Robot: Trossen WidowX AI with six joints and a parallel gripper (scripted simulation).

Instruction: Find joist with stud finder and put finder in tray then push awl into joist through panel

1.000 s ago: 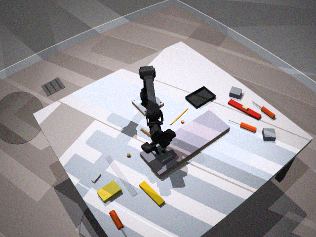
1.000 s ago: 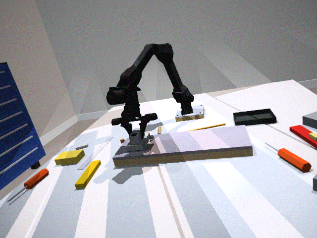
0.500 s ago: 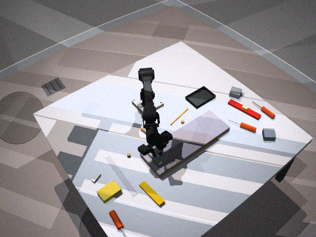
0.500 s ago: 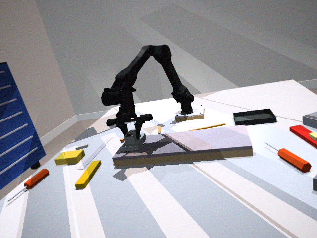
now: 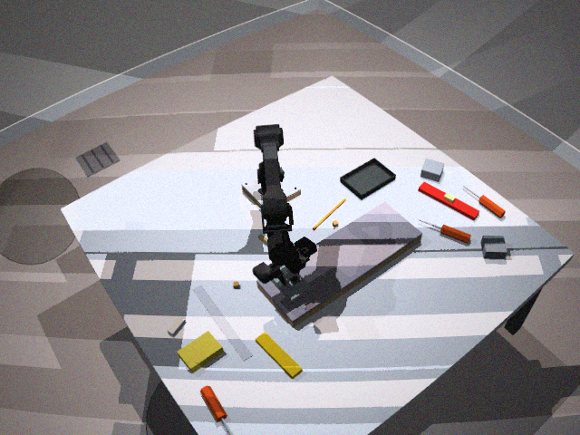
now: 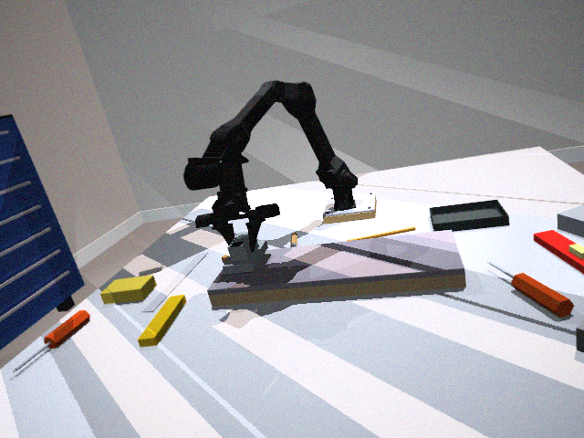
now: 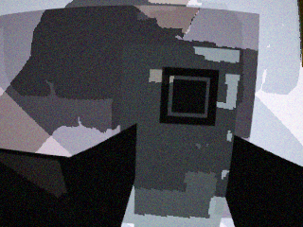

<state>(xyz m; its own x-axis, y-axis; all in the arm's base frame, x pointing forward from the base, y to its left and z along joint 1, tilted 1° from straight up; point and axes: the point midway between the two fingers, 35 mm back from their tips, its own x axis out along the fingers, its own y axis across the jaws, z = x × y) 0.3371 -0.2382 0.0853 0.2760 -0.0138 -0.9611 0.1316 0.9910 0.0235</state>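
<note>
Right now the black tray is 530 mm to the left of my gripper tip, 160 mm behind it and 60 mm below it. From my gripper tip the other things lie so: awl (170 mm behind, 90 mm to the left, 70 mm below); then stud finder (20 mm above, 10 mm ahead); then yellow bar (170 mm to the right, 120 mm ahead, 70 mm below).
</note>
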